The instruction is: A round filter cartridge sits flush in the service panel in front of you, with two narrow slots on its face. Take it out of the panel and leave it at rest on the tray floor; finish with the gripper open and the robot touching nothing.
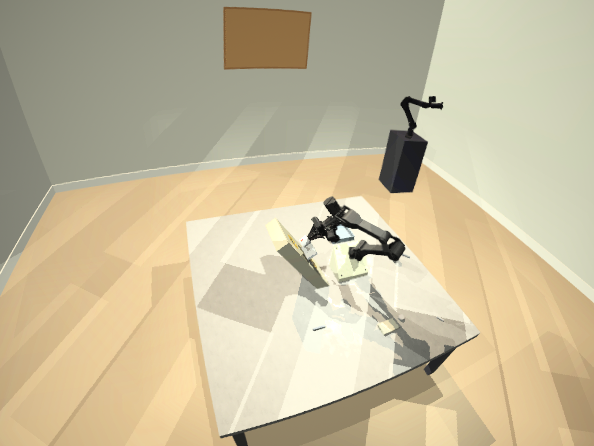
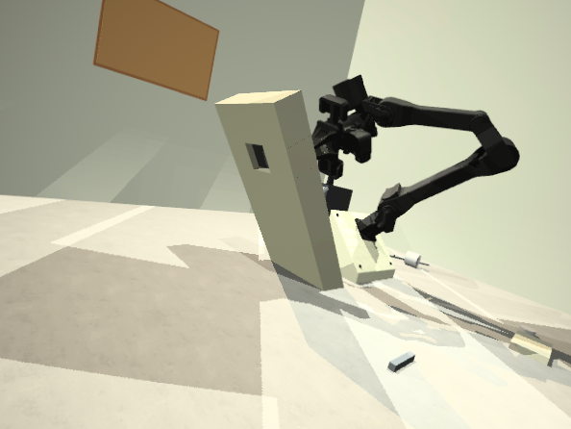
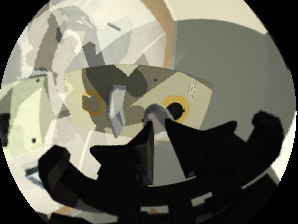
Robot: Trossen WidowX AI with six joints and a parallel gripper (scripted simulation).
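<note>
Right now my gripper tip is 10 mm short of the round filter cartridge and 10 mm above it. From my gripper tip the other things lie so: dark block (320 mm to the left, 260 mm below); then flat cream pad (390 mm to the left, 330 mm behind, 260 mm below); then square grey-rimmed tray (320 mm to the right, 310 mm behind, 260 mm below).
</note>
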